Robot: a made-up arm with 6 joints.
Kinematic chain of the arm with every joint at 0, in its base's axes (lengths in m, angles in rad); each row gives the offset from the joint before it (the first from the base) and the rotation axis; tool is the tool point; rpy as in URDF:
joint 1: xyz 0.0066 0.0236 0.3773 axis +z
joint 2: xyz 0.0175 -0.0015 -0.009 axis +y
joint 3: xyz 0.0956 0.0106 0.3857 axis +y
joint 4: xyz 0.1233 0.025 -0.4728 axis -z
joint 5: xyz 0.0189 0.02 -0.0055 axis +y
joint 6: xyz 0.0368 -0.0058 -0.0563 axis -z
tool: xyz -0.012 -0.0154 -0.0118 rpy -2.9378 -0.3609 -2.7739
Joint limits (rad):
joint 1: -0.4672..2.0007
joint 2: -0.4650..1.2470
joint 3: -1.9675..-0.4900
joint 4: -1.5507..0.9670
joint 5: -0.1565..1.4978
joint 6: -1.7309..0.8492
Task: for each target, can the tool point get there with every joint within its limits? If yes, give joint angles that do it. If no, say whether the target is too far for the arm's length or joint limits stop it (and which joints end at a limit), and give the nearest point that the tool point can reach.
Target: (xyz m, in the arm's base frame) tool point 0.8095 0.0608 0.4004
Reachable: yes | joints 0.0079 0.5082 -1.3672 -0.0810 0.5791 -0.9351
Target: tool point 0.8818 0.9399 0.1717
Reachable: no: too far | nearest point 0.6592 0.7069 0.2224 | short by 0.326 m
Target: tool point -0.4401 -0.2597 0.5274
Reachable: no: joint limits stop it (at a limit: joint 1, joint 2, joint 3, joint 5, joint 6) | nearest point -0.2268 0.3506 0.5458 | short by 0.647 m
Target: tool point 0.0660 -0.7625 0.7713
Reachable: no: joint limits stop it (at a limit: joint 1, joint 2, joint 4, joint 5) | nearest point 0.4334 -0.2269 0.7741 | short by 0.650 m
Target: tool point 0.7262 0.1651 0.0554
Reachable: yes | joints 0.1590 0.9640 -1.3570 0.2639 0.3339 -0.1309
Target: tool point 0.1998 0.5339 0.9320
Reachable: yes | joints 1.1534 -0.2814 -1.3409 0.2106 0.3850 0.0469
